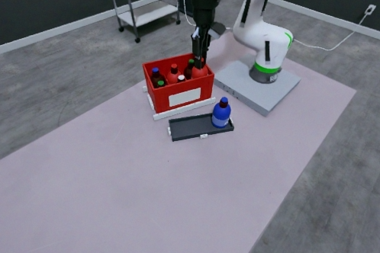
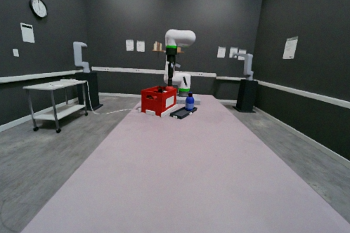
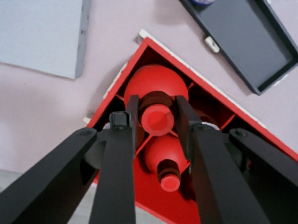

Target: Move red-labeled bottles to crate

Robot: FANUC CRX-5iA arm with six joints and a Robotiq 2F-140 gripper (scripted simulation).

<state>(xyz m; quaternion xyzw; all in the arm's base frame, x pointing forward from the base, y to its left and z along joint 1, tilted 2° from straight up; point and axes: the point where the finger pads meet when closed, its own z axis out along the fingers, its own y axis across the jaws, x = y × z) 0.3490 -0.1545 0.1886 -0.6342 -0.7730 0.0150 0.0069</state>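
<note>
The red bottle is 80 mm below my hand. The rest, counted from my hand: blue bottle: 180 mm to the left, 150 mm below, 50 mm ahead; red crate: 150 mm below, 80 mm to the right, 60 mm ahead; dark tray: 220 mm below, 130 mm to the left, 130 mm ahead.
</note>
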